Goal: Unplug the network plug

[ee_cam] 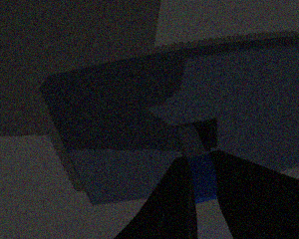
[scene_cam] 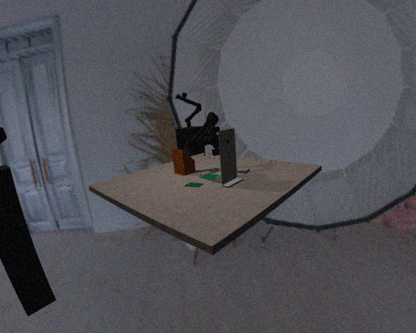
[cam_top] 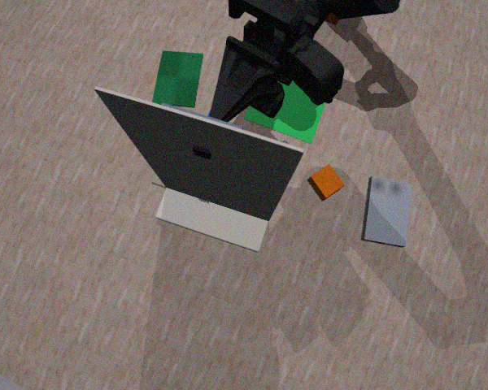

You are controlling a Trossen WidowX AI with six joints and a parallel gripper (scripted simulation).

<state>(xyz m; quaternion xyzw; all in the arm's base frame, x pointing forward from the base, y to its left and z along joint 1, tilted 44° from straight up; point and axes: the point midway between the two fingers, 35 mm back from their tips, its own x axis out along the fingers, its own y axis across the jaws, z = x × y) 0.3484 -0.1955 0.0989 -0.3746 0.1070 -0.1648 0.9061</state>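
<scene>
The bright green marked square lies 18 cm behind my gripper tip, 7 cm to the left of it and 27 cm below it. Round my gripper tip: upright dark panel: 4 cm ahead, 11 cm below; orange block: 5 cm behind, 16 cm to the left, 26 cm below; network plug: 1 cm ahead.
</scene>
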